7 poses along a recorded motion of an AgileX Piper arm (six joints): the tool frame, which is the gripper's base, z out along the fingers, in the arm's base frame.
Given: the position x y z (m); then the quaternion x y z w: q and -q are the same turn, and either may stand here.
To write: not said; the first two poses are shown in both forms.
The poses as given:
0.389, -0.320, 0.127, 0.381, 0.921, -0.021, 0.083
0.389, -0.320, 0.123, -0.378, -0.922, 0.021, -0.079
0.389, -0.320, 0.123, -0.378, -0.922, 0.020, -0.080
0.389, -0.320, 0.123, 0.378, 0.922, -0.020, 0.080
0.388, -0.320, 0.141, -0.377, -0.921, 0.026, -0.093
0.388, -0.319, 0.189, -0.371, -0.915, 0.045, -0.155
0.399, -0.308, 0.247, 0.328, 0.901, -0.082, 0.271
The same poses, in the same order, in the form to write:
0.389, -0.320, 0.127, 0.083, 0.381, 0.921, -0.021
0.389, -0.320, 0.123, 0.079, 0.378, 0.922, -0.021
0.389, -0.320, 0.123, 0.080, 0.378, 0.922, -0.020
0.389, -0.320, 0.123, 0.080, 0.378, 0.922, -0.020
0.388, -0.320, 0.141, 0.093, 0.377, 0.921, -0.026
0.388, -0.319, 0.189, 0.155, 0.371, 0.915, -0.045
0.399, -0.308, 0.247, 0.271, 0.328, 0.901, -0.082

